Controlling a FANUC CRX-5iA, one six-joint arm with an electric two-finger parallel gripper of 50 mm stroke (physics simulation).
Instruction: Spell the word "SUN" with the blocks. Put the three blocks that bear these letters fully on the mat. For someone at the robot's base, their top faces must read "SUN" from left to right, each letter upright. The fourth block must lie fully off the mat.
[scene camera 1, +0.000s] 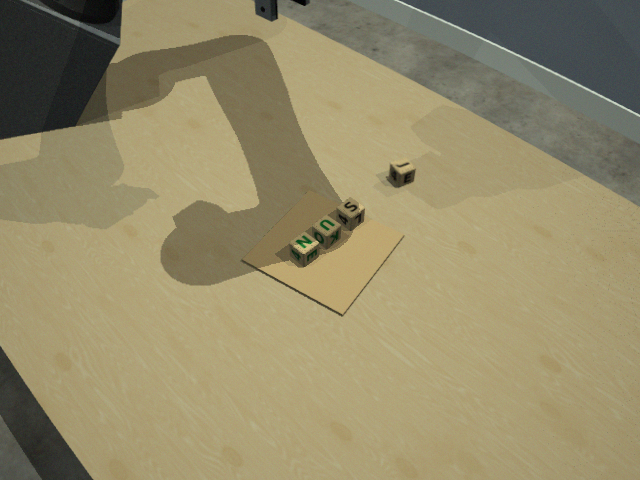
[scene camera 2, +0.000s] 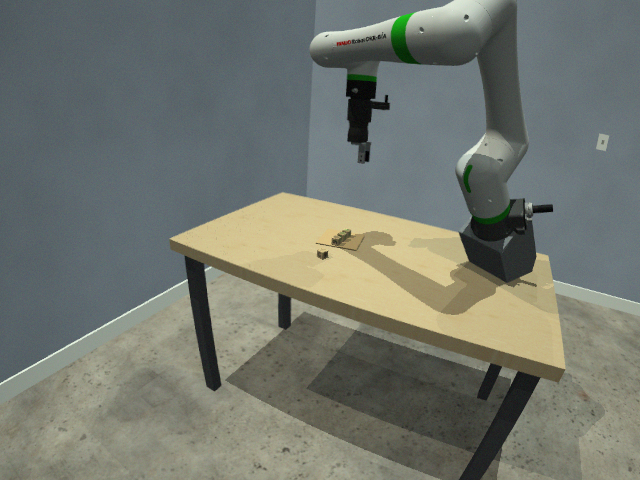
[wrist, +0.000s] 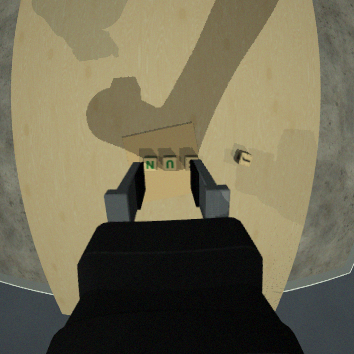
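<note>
The N block (scene camera 1: 303, 249) (scene camera 2: 347, 232) (wrist: 150, 163), U block (scene camera 1: 326, 231) (scene camera 2: 342, 236) (wrist: 170, 163) and S block (scene camera 1: 351, 212) (scene camera 2: 336, 240) (wrist: 188, 162) sit in a row on the mat (scene camera 1: 346, 281) (scene camera 2: 325, 239) (wrist: 165, 190). From the base side the tops read S, U, N from left to right, upright. The S block is close to the mat's edge; a finger partly covers it in the wrist view. The fourth block (scene camera 1: 402, 173) (scene camera 2: 322, 253) (wrist: 244, 158), its top like a J, lies off the mat. My gripper (scene camera 1: 287, 7) (scene camera 2: 363, 162) (wrist: 166, 174) is open and empty, high above the table.
The wooden table (scene camera 1: 439, 335) (scene camera 2: 248, 222) (wrist: 60, 200) carries the mat and blocks. The dark robot pedestal (scene camera 1: 46, 77) (scene camera 2: 504, 253) stands at one end of the table. The arm's shadow falls across part of the mat. Walls stand beyond the table.
</note>
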